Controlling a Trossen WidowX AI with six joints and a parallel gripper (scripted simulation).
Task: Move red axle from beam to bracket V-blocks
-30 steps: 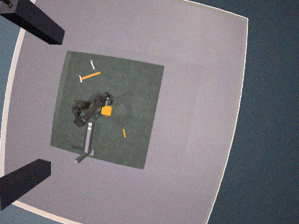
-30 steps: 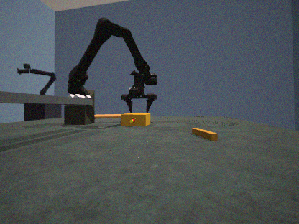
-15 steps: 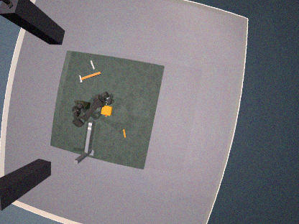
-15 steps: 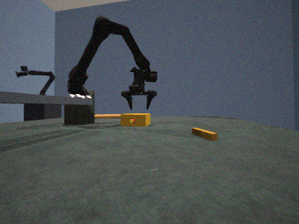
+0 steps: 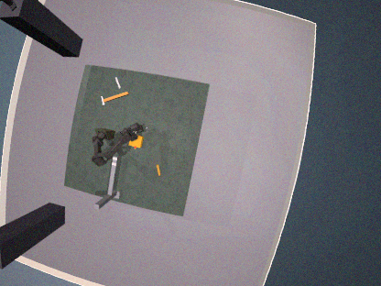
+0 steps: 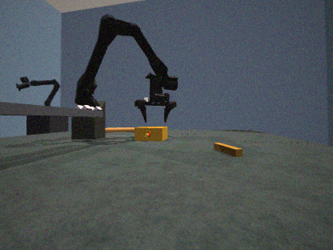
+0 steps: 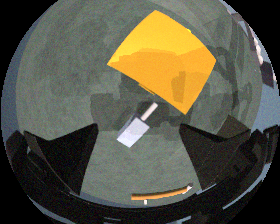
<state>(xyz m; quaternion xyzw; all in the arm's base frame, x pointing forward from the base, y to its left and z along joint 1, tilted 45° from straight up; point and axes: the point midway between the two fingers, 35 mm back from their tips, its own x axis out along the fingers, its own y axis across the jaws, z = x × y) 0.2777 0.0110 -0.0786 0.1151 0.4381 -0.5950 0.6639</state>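
Right now the orange beam is 90 mm to the right of my gripper tip and 40 mm below it. Also, from my gripper tip: small orange bar (330 mm to the right, 240 mm ahead, 60 mm below).
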